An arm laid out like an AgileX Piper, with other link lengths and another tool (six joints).
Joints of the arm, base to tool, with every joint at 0 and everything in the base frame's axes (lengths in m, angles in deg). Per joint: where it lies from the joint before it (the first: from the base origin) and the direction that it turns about. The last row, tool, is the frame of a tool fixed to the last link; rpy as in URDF.
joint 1: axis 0 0 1 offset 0.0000 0.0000 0.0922
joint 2: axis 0 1 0 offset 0.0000 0.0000 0.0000
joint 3: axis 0 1 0 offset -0.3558 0.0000 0.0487
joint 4: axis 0.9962 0 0.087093 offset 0.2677 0.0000 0.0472
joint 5: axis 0 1 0 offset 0.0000 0.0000 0.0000
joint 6: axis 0.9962 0 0.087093 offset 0.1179 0.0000 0.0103
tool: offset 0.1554 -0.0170 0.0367 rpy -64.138 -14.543 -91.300
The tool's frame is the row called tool.
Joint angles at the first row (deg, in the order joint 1, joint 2, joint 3, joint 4, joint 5, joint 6):
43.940 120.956 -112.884 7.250 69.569 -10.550
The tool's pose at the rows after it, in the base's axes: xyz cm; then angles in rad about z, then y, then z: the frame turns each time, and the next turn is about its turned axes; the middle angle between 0 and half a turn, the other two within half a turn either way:
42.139, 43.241, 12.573, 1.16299, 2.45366, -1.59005
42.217, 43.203, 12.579, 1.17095, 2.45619, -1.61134
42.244, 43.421, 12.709, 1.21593, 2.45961, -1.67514
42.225, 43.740, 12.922, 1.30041, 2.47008, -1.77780
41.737, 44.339, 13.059, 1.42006, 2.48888, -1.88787
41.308, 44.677, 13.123, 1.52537, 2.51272, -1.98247
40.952, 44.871, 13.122, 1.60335, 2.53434, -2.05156
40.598, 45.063, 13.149, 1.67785, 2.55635, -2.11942
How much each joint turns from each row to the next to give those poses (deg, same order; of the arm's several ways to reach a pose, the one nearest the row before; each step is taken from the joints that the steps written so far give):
0.000 -0.001 0.001 -0.044 0.000 0.001
0.000 0.001 0.000 -0.333 -0.001 -1.459
0.103 0.000 -0.112 -0.511 -0.061 -5.579
-0.001 0.000 -0.218 -0.531 -0.001 -9.917
0.180 0.000 -0.103 -0.066 0.001 -12.291
0.000 -0.001 -0.067 0.000 0.050 -10.950
0.000 0.000 0.002 0.000 -0.002 -8.125
0.000 0.000 -0.043 0.064 -0.061 -7.916

